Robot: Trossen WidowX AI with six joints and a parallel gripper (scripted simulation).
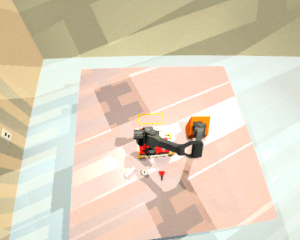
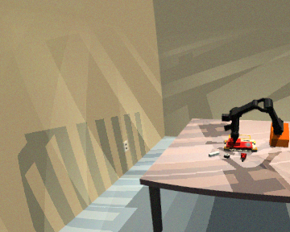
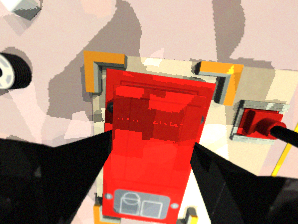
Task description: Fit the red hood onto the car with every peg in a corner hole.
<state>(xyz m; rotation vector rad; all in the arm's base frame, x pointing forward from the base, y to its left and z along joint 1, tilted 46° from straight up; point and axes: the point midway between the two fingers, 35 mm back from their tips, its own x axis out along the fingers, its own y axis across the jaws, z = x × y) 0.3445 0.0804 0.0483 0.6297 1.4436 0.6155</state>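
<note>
My gripper tip is 1 cm below the red hood. Also, from my gripper tip: wheel 4 cm ahead, 17 cm to the left, 3 cm below; then jig 4 cm behind, 3 cm to the right, 3 cm below; then grey engine block 1 cm below.
</note>
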